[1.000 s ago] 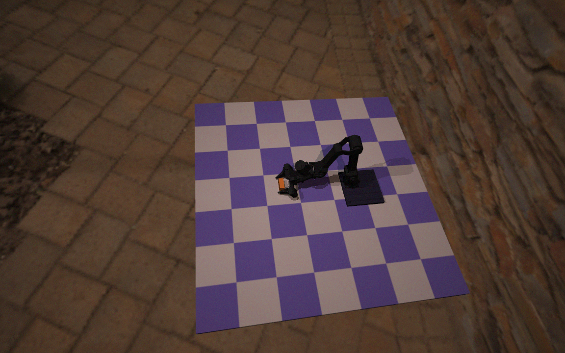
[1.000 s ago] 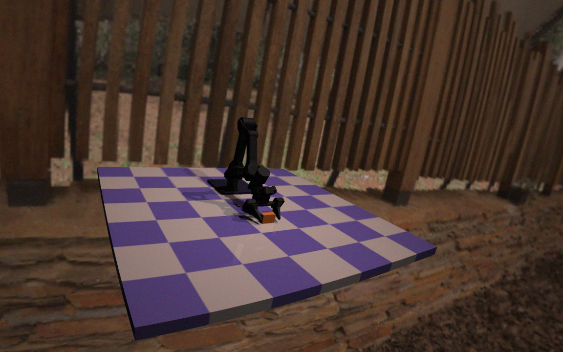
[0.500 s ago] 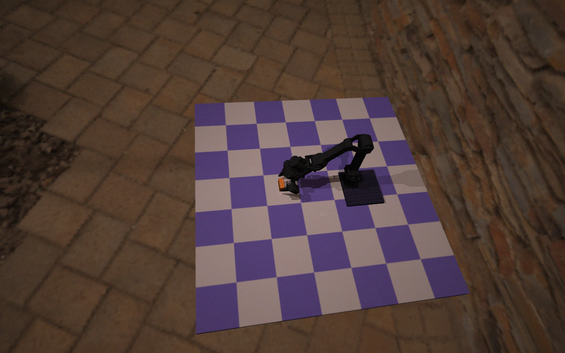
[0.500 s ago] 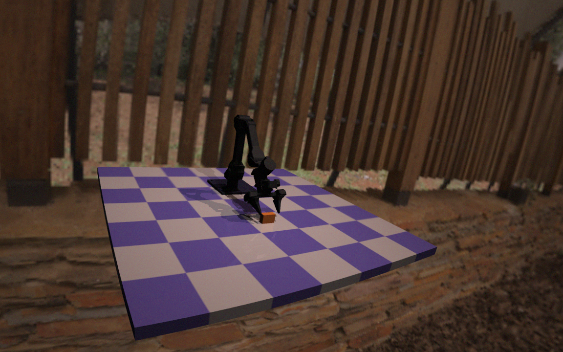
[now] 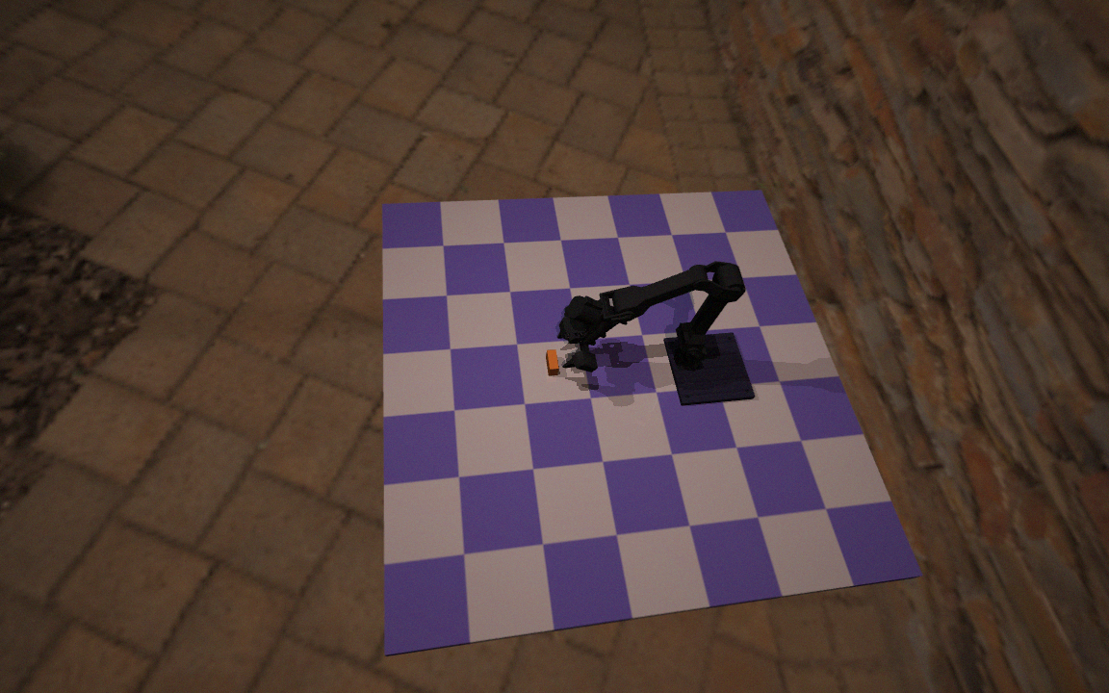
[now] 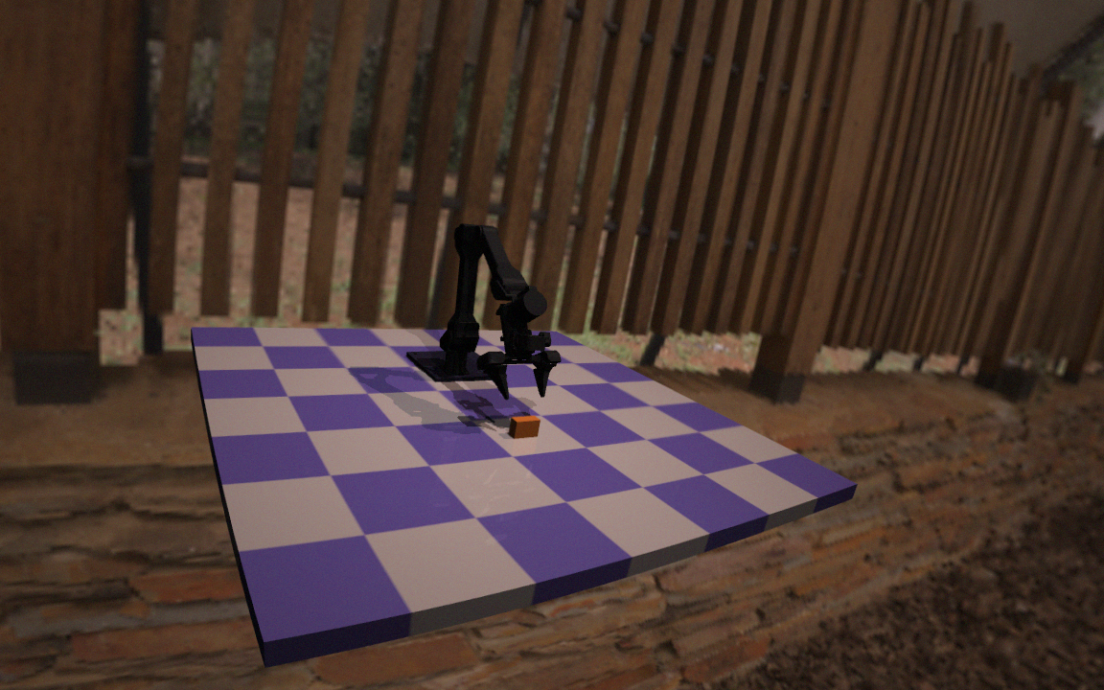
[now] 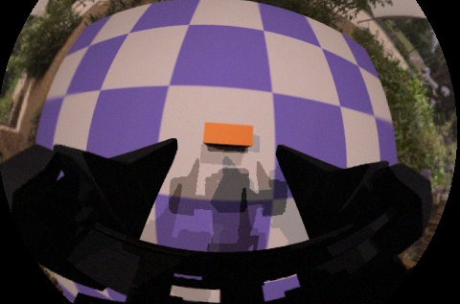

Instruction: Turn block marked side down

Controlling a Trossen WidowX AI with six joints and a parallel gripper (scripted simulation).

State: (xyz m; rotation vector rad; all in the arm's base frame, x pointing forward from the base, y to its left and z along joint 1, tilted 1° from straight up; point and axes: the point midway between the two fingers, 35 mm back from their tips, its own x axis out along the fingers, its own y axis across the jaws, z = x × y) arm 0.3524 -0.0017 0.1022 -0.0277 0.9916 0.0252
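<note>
Right now my gripper tip is 10 mm short of the orange block and 60 mm above it.
</note>
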